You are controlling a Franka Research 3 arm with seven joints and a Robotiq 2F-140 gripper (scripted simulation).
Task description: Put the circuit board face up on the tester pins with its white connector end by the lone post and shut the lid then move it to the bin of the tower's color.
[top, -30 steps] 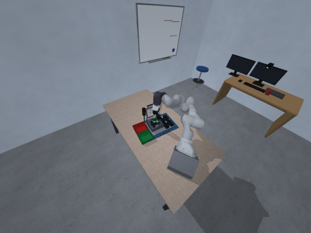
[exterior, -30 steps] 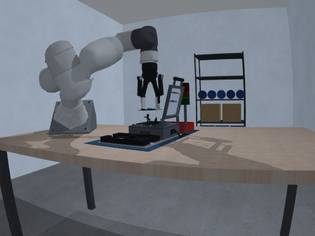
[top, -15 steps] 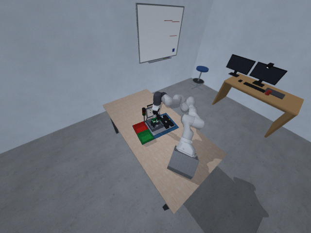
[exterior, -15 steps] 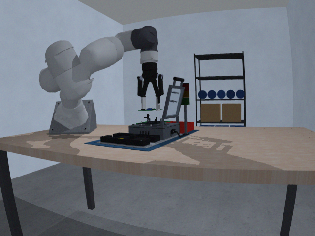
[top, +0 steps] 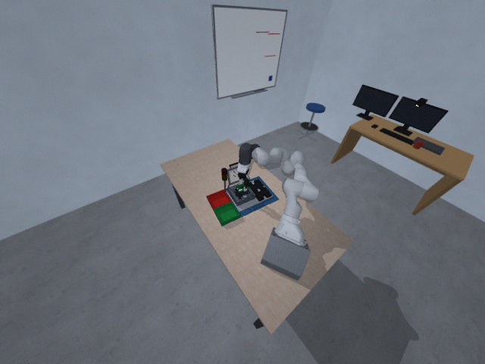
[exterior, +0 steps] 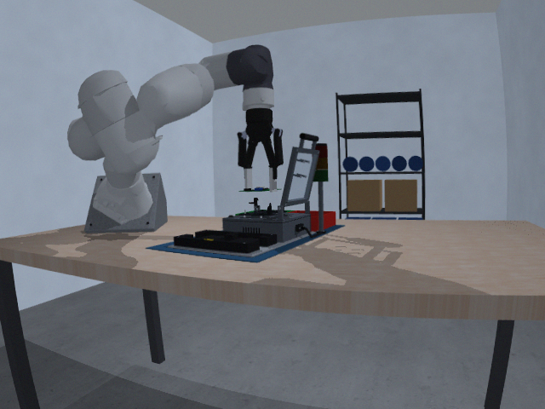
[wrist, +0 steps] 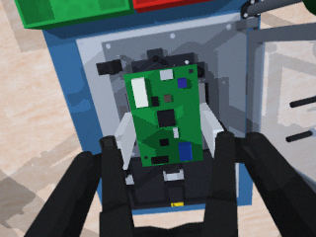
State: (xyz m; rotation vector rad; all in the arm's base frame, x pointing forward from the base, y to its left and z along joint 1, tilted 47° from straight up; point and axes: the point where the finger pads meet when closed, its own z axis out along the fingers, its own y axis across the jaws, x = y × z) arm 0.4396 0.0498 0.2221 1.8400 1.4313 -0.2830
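The tester plate is 10 mm ahead of my hand and 80 mm below it. Also, from my hand: green circuit board (20 mm below); tester lid (120 mm ahead, 40 mm to the right, 30 mm above); black latch hook (30 mm behind, 80 mm to the left, 70 mm below).
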